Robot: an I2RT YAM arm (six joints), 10 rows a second.
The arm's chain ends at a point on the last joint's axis. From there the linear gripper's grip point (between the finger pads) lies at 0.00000 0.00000 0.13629 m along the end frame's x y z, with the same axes.
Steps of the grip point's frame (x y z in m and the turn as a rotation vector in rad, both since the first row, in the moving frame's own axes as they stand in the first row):
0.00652, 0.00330, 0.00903, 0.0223, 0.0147, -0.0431
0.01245, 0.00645, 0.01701, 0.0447, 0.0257, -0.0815
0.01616, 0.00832, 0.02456, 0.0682, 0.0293, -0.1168
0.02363, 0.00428, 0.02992, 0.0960, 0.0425, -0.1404
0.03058, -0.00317, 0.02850, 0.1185, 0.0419, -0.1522
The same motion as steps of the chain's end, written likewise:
0.00458, 0.00638, 0.00908, 0.0223, 0.0147, -0.0431
0.00920, 0.01268, 0.01719, 0.0447, 0.0257, -0.0815
0.01272, 0.01782, 0.02493, 0.0682, 0.0293, -0.1168
0.01878, 0.01770, 0.03067, 0.0960, 0.0425, -0.1404
0.02613, 0.01331, 0.02957, 0.1185, 0.0419, -0.1522

